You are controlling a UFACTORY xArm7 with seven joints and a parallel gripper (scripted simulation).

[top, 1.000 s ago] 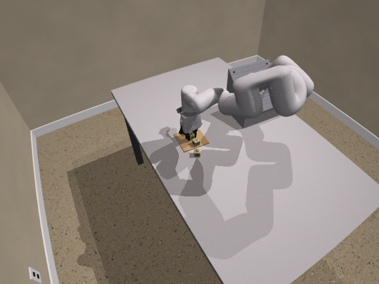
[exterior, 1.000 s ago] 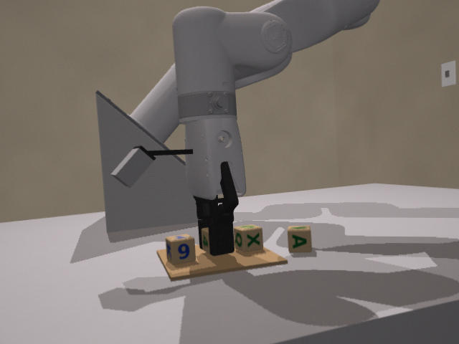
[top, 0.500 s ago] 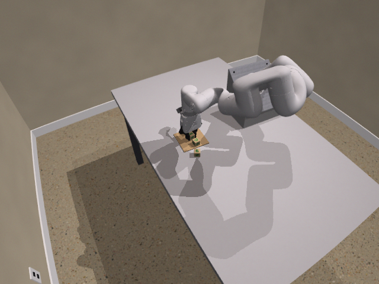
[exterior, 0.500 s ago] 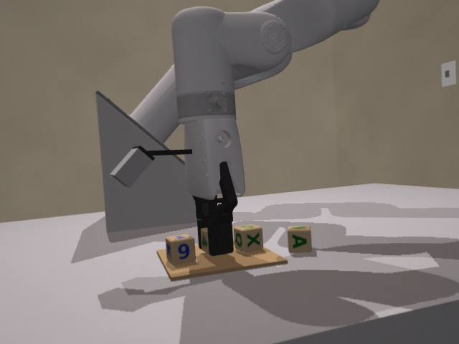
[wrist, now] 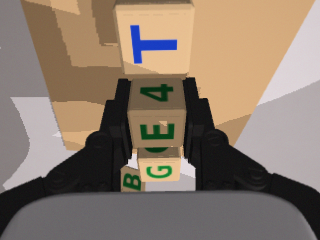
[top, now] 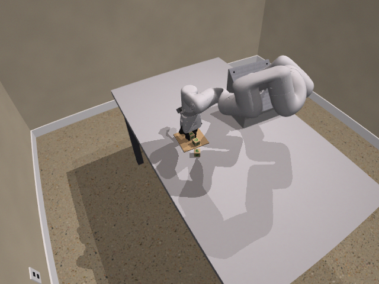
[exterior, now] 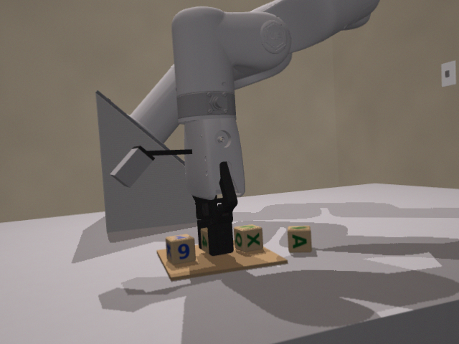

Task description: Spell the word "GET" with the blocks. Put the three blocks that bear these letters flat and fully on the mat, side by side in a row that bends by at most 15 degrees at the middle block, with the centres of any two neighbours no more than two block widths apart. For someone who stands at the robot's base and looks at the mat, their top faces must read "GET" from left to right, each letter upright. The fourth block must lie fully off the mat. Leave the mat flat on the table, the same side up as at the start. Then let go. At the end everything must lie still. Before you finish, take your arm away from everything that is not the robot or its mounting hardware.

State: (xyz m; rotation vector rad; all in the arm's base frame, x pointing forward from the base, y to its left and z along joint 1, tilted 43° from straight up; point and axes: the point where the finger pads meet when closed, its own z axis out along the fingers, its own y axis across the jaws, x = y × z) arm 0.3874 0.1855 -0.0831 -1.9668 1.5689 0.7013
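Now: the tan mat 3 cm below my hand. From my hand the other things lie so: wooden block (1 cm behind, 5 cm to the left, 1 cm below).
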